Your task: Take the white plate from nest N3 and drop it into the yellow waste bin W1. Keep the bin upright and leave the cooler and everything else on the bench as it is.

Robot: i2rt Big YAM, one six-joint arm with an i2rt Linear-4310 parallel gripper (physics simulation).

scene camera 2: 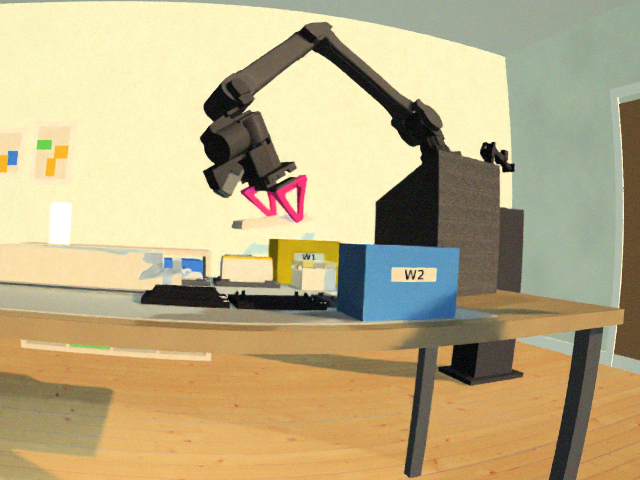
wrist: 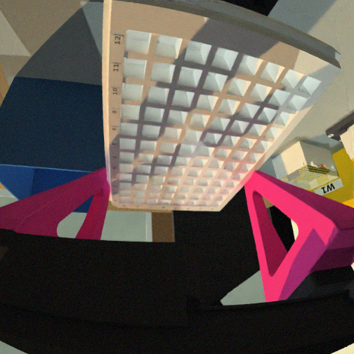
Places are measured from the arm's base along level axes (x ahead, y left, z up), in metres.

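Pixels of known places: gripper, fingertip midpoint: [scene camera 2: 286, 219]; arm's base, link origin: [scene camera 2: 441, 168].
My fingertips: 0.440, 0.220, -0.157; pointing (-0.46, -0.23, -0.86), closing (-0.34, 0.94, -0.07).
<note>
For each thing: its top centre in the pictures, then the offset to it from my fingertips, as dx, dy, dz.
- white plate, top centre: [scene camera 2: 270, 210] +0.029, +0.003, +0.015
- yellow waste bin W1, top centre: [scene camera 2: 303, 240] -0.170, -0.535, -0.038
- blue bin W2, top centre: [scene camera 2: 399, 245] -0.177, +0.106, -0.038
- small white box, top centre: [scene camera 2: 314, 260] -0.159, -0.378, -0.089
- long pale box, top centre: [scene camera 2: 76, 248] +0.449, -0.216, -0.075
The white plate [scene camera 2: 263, 221] [wrist: 192, 115], with rows of square wells, is held between the pink fingers of my gripper [scene camera 2: 285, 217] [wrist: 177, 175], one finger at each long side. My gripper is shut on the plate and holds it in the air, well above the bench and higher than the bin rims. The yellow waste bin W1 [scene camera 2: 303, 246] [wrist: 344, 165] stands upright at the back in the scene view, partly hidden by a small white box and the blue bin. In the wrist view, part of W1 shows at the right edge.
The blue bin W2 [scene camera 2: 395, 299] [wrist: 52, 122] stands at the bench's front right. A small white box [scene camera 2: 308, 277] [wrist: 301, 159] stands before W1. Black nests [scene camera 2: 279, 301] [scene camera 2: 185, 296] lie left of W2, with another white box [scene camera 2: 246, 269] behind. A long pale box [scene camera 2: 77, 266] is at the left.
</note>
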